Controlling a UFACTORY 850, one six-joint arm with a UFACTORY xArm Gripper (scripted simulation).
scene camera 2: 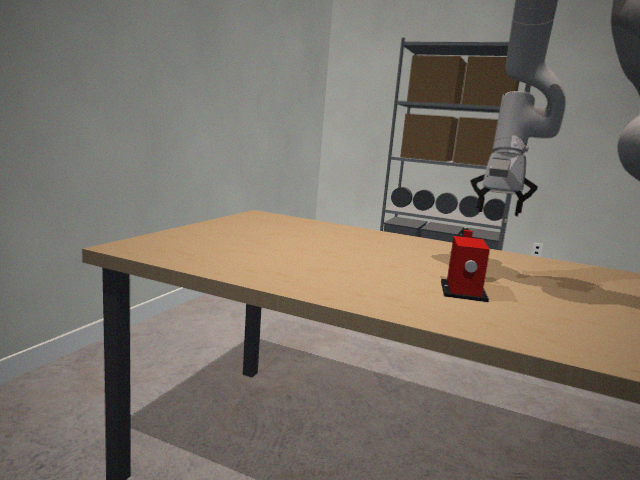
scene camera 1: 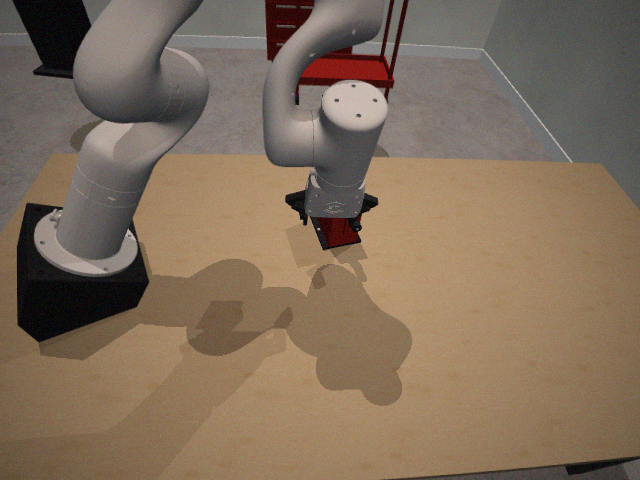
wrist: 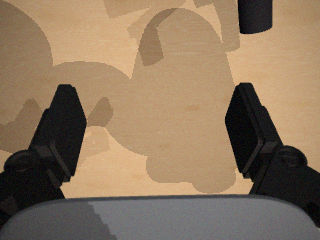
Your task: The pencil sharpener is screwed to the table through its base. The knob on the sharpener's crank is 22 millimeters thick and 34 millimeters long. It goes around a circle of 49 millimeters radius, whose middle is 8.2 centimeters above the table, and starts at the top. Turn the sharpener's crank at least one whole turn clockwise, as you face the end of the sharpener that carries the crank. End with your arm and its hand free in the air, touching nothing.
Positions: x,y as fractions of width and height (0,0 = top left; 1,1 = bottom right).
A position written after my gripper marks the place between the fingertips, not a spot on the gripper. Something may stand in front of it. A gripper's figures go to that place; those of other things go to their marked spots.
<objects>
My gripper (scene camera 2: 0.78,0.44) is 139 cm from the lens. A red pencil sharpener (scene camera 2: 0.74,0.53) is 121 cm from the lens.
</objects>
